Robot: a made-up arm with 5 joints. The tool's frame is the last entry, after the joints. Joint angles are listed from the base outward. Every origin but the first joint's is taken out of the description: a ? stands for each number. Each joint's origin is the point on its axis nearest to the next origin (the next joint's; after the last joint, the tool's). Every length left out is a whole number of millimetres.
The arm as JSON. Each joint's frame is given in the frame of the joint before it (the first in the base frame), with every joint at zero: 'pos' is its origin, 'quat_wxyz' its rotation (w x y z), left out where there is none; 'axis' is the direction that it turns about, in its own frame. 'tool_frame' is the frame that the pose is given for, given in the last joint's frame.
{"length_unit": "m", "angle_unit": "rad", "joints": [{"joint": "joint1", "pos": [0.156, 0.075, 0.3], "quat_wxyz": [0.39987, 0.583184, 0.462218, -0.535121], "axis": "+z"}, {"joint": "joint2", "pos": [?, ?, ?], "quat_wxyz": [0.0, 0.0, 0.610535, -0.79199], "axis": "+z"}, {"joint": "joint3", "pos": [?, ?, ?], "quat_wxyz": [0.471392, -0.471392, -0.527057, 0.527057], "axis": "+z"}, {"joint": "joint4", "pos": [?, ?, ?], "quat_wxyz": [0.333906, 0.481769, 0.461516, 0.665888], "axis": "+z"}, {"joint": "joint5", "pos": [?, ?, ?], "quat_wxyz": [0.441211, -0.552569, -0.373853, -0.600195], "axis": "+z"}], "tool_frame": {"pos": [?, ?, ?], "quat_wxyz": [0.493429, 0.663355, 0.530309, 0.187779]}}
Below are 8 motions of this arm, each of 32 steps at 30 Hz.
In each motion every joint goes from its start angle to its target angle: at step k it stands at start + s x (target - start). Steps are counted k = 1, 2, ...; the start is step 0. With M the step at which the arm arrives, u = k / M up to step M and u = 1 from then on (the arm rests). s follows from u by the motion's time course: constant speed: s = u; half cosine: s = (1 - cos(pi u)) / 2; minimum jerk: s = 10 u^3 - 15 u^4 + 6 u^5.
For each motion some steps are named. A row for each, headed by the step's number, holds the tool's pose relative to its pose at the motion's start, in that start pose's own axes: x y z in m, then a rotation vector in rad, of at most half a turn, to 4 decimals.
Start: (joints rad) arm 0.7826 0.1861 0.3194 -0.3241 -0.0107
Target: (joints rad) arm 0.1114 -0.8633 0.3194 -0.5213 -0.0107
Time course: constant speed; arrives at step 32
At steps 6, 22, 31, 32:
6: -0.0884 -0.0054 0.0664 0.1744 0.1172 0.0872
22: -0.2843 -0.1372 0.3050 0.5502 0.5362 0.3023
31: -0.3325 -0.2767 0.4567 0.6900 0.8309 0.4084
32: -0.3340 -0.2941 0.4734 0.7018 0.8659 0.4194

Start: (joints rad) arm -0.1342 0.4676 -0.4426 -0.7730 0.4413
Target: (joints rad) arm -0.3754 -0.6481 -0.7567 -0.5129 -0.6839
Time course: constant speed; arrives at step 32
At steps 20, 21, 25, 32:
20: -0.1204 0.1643 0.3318 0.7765 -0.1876 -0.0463
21: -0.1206 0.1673 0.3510 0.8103 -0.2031 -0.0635
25: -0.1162 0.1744 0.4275 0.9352 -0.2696 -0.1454
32: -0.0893 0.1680 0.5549 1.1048 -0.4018 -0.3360

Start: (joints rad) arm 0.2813 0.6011 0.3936 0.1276 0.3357
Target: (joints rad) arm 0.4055 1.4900 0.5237 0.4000 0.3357
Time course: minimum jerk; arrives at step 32
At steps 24, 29, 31, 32:
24: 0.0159 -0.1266 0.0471 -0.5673 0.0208 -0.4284
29: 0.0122 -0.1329 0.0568 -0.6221 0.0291 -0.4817
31: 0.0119 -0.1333 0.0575 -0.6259 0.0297 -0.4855
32: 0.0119 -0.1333 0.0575 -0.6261 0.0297 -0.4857

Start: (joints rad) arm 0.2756 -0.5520 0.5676 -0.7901 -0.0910
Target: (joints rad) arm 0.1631 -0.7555 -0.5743 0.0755 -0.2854
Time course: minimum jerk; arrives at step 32
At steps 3, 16, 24, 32:
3: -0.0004 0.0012 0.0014 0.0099 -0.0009 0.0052
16: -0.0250 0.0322 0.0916 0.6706 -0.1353 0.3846
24: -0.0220 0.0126 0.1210 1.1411 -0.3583 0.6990
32: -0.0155 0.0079 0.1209 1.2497 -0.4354 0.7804

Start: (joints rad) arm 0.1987 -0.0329 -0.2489 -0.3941 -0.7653
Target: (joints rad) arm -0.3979 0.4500 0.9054 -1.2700 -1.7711
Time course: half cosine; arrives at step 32
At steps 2, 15, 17, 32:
2: -0.0015 -0.0008 0.0043 -0.0048 -0.0007 0.0062
15: -0.0682 -0.0996 0.1899 -0.1853 -0.0719 0.4682
17: -0.0796 -0.1386 0.2282 -0.2053 -0.0975 0.6112
32: -0.0824 -0.3897 0.3881 -0.1651 -0.2419 1.3897

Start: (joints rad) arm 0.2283 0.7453 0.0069 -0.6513 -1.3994
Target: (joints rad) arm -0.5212 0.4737 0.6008 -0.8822 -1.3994
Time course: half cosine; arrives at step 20
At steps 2, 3, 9, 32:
2: 0.0046 0.0000 0.0103 0.0056 0.0026 -0.0097
3: 0.0101 -0.0003 0.0232 0.0129 0.0060 -0.0213
9: 0.0607 -0.0310 0.1891 0.1303 0.0571 -0.1387
32: 0.0588 -0.1828 0.4491 0.4080 0.1403 -0.2067

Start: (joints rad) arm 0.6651 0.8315 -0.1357 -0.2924 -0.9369
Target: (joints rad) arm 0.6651 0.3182 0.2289 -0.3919 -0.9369
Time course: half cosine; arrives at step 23
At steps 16, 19, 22, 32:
16: 0.0966 0.1299 0.0730 0.0001 0.2372 -0.4135
19: 0.1191 0.1469 0.0879 0.0101 0.2848 -0.4799
22: 0.1306 0.1544 0.0953 0.0162 0.3088 -0.5117
32: 0.1314 0.1549 0.0959 0.0166 0.3104 -0.5139

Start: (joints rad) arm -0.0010 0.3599 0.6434 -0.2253 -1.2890
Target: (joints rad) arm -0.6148 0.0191 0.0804 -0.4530 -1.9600
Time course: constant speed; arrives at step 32
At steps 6, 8, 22, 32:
6: -0.0349 -0.0150 0.0426 0.1641 -0.2352 0.0836
8: -0.0457 -0.0200 0.0567 0.2178 -0.3145 0.1047
22: -0.1103 -0.0563 0.1594 0.5627 -0.8733 0.1532
32: -0.1448 -0.0874 0.2420 0.7544 -1.2641 0.0780

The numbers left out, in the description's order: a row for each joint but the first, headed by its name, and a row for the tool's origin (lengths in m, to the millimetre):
joint2: 0.459 -0.027 0.0
joint3: 0.041 0.018 0.0
joint4: -0.286 0.0 0.0
joint5: -0.1 0.368 0.0
tool: -0.004 0.057 0.0

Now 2 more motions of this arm.
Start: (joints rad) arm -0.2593 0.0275 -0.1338 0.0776 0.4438
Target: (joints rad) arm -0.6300 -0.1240 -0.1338 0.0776 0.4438
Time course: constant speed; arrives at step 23
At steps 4, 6, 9, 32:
4: -0.0437 -0.0070 0.0093 0.0262 0.0298 0.0643
6: -0.0655 -0.0116 0.0145 0.0392 0.0452 0.0963
9: -0.0980 -0.0200 0.0228 0.0584 0.0691 0.1440
32: -0.2441 -0.0812 0.0710 0.1441 0.1914 0.3624

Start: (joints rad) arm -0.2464 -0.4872 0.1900 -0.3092 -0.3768
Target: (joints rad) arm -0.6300 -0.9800 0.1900 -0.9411 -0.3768
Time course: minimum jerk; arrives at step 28
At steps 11, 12, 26, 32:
11: -0.0379 0.0411 0.0483 0.0319 0.0371 -0.1047
12: -0.0451 0.0485 0.0597 0.0351 0.0479 -0.1269
26: -0.1059 0.0988 0.1909 -0.0036 0.2094 -0.3431
32: -0.1062 0.0989 0.1917 -0.0042 0.2105 -0.3442

